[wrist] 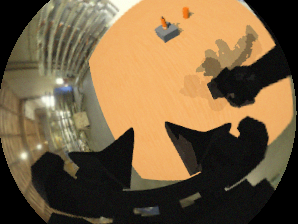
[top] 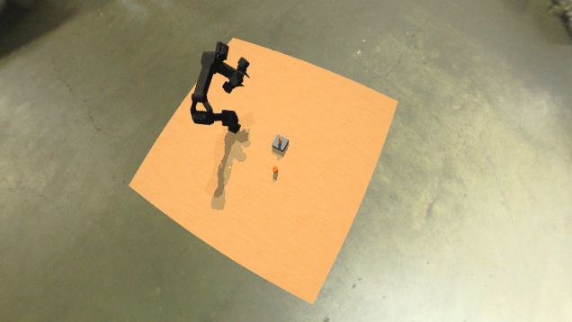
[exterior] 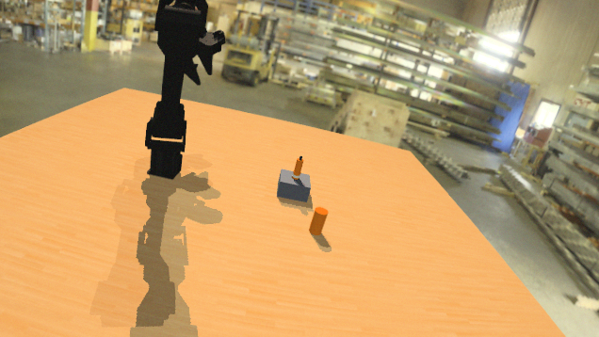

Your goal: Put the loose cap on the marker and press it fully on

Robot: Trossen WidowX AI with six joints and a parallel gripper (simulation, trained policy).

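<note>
My gripper tip is 340 mm short of the orange cap, 330 mm to the left of it and 160 mm above it. The rest, counted from my gripper tip: orange marker: 290 mm ahead, 180 mm to the right, 110 mm below; then grey holder block: 290 mm ahead, 180 mm to the right, 170 mm below.
</note>
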